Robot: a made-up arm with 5 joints.
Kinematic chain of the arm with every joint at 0, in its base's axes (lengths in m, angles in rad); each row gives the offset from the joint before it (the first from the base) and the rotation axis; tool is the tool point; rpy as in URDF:
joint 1: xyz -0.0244 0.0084 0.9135 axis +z
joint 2: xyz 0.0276 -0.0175 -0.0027 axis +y
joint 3: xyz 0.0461 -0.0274 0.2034 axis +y
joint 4: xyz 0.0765 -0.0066 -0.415 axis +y
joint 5: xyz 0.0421 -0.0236 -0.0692 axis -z
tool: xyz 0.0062 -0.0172 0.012 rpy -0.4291 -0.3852 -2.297
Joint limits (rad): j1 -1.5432..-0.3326 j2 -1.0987..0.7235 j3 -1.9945..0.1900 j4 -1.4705..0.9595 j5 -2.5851..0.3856
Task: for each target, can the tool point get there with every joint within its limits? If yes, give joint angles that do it. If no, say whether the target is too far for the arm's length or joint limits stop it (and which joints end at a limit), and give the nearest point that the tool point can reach.
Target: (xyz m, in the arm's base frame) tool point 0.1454 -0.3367 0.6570
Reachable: yes | joints -0.9115 0.2866 -0.5663 0.2952 -1.1086
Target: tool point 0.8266 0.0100 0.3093
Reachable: no: too far | nearest point 0.4459 -0.2191 0.6490 | short by 0.559 m
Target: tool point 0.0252 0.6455 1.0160
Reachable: no: joint limits stop it (at a limit: joint 1, joint 2, joint 3, joint 4) | nearest point -0.1011 0.2607 1.4121 | short by 0.567 m
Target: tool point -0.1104 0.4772 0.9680
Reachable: no: joint limits stop it (at a limit: joint 1, joint 2, joint 3, joint 4, joint 5) | nearest point -0.1219 0.1577 0.6961 | short by 0.420 m
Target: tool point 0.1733 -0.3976 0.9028
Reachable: yes | joints -0.9103 -0.0010 -0.6930 -1.1251 0.1346
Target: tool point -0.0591 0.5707 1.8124
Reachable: no: too far | nearest point -0.1033 0.2559 1.5192 | short by 0.432 m
